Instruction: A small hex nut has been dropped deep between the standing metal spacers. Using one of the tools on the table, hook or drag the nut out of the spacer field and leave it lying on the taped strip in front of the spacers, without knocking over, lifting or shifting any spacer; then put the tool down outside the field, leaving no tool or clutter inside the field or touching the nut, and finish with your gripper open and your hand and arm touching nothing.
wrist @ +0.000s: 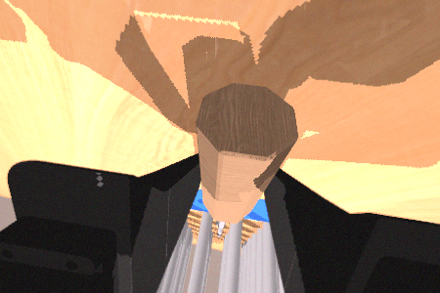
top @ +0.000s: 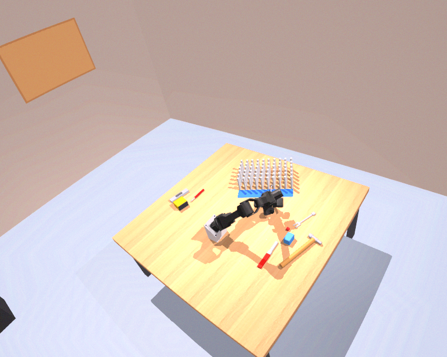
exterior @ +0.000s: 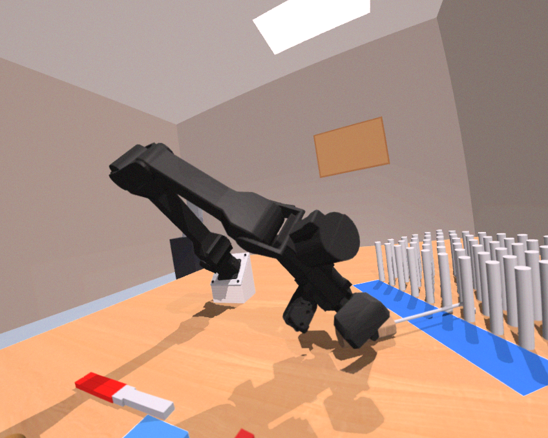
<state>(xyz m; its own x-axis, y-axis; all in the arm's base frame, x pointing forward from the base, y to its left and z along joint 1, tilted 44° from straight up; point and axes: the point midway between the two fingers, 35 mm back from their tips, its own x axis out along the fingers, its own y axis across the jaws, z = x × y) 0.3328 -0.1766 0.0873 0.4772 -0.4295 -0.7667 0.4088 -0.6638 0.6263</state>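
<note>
My gripper tip is now 100 mm short of the blue taped strip, 90 mm to the right of it and 10 mm above it. The rest, counted from my gripper tip: fork wrench (260 mm to the right, 20 mm behind, 10 mm below); then red piece (200 mm to the right, 130 mm behind, 10 mm below); then hex nut (190 mm ahead, 80 mm to the left, 10 mm below).
</note>
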